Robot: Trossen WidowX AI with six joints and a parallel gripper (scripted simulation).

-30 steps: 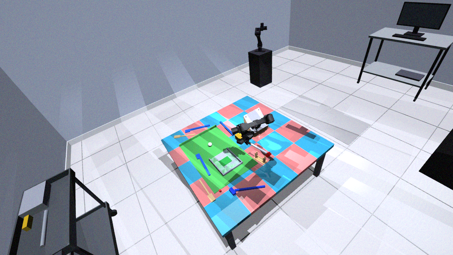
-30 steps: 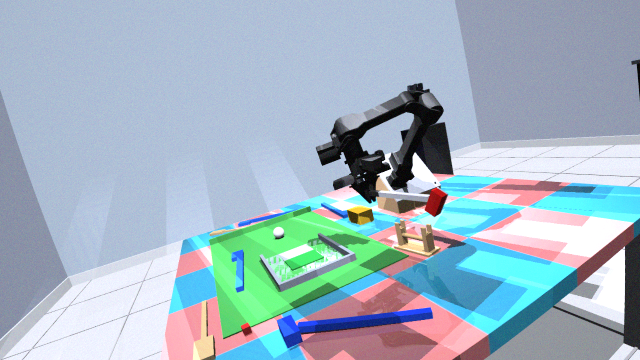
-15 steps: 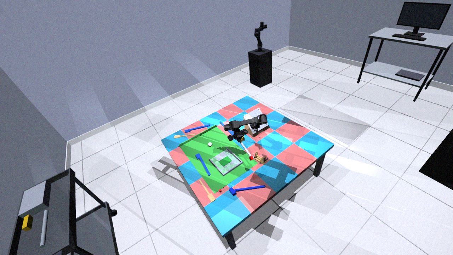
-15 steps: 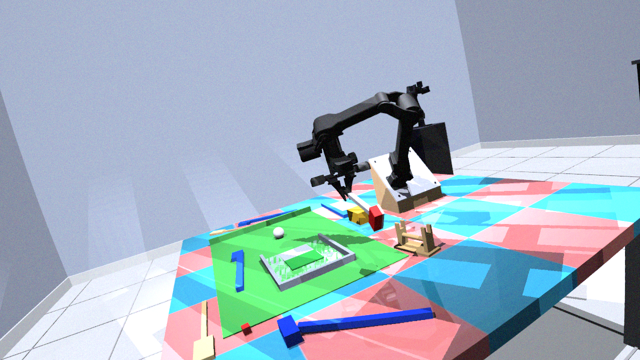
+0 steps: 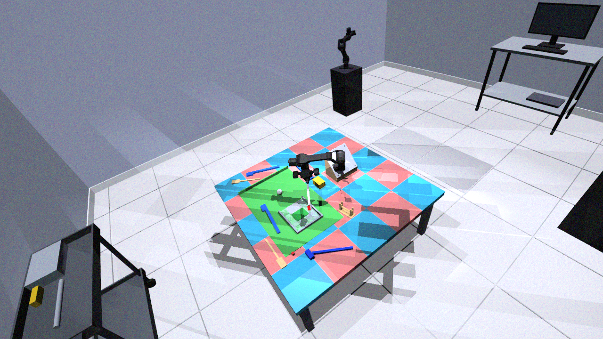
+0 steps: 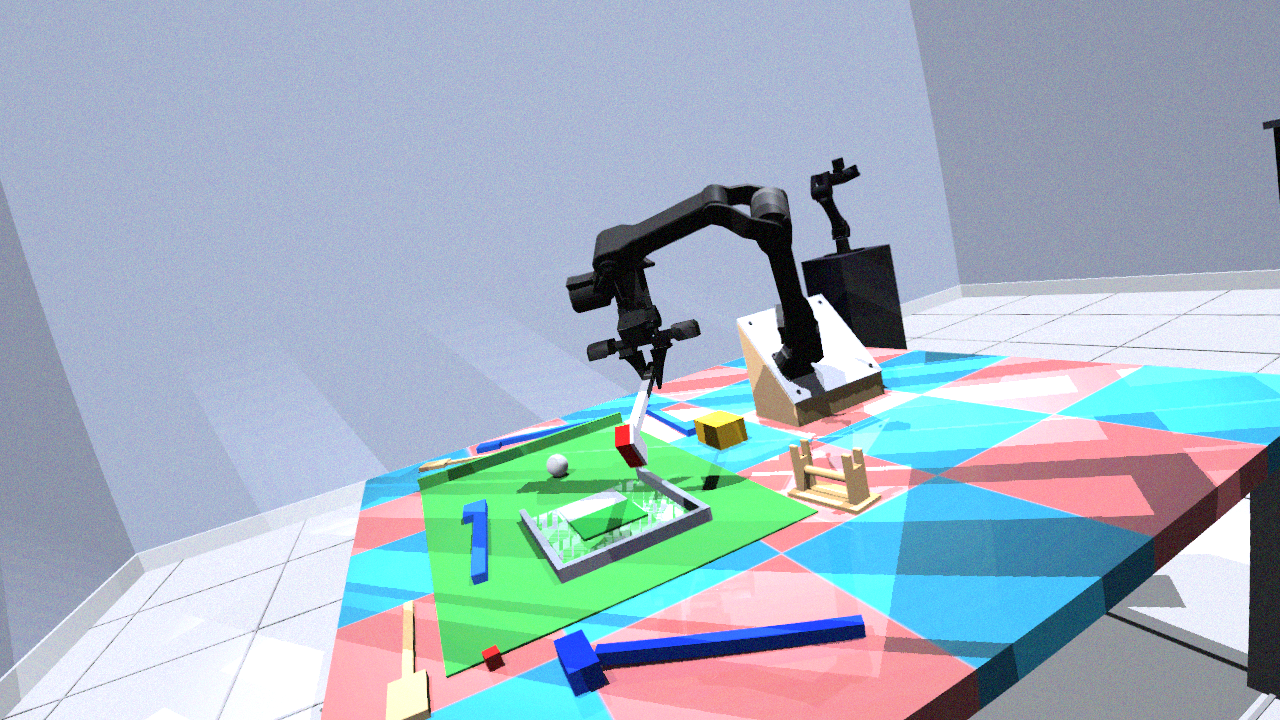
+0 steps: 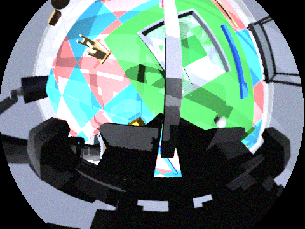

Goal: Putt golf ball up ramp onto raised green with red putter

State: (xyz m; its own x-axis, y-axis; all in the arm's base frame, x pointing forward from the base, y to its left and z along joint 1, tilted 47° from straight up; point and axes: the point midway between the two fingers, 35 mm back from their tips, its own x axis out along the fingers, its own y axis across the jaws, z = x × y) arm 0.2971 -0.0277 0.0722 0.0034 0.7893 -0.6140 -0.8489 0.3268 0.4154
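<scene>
The yellow block lies 130 mm below my gripper tip, 130 mm behind it and 60 mm to the right of it. Also, from my gripper tip: wooden rack: 290 mm to the left, 120 mm below, 110 mm behind; white golf ball: 180 mm to the right, 170 mm ahead, 120 mm below; blue putter: 460 mm to the left, 180 mm ahead, 130 mm below.
</scene>
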